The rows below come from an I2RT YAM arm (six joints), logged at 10 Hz.
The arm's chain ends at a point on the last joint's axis. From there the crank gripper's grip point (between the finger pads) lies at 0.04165 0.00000 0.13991 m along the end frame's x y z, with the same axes.
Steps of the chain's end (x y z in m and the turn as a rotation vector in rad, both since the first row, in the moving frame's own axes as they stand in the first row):
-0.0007, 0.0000, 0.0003, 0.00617, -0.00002, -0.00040
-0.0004, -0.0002, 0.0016, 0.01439, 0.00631, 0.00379
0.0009, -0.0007, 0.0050, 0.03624, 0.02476, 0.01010
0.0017, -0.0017, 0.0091, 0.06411, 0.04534, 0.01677
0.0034, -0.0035, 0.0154, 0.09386, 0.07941, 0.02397
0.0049, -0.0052, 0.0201, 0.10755, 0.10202, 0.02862
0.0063, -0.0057, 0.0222, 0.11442, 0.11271, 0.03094
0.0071, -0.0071, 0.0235, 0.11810, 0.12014, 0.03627
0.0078, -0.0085, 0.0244, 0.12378, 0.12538, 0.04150
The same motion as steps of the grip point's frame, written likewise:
-0.0007, -0.0009, 0.0003, 0.00617, -0.00002, -0.00040
0.0005, -0.0021, 0.0013, 0.01439, 0.00631, 0.00379
0.0044, -0.0053, 0.0038, 0.03624, 0.02476, 0.01010
0.0081, -0.0098, 0.0068, 0.06411, 0.04534, 0.01677
0.0145, -0.0153, 0.0111, 0.09386, 0.07941, 0.02397
0.0191, -0.0186, 0.0144, 0.10755, 0.10202, 0.02862
0.0220, -0.0198, 0.0158, 0.11442, 0.11271, 0.03094
0.0238, -0.0214, 0.0166, 0.11810, 0.12014, 0.03627
0.0252, -0.0233, 0.0171, 0.12378, 0.12538, 0.04150

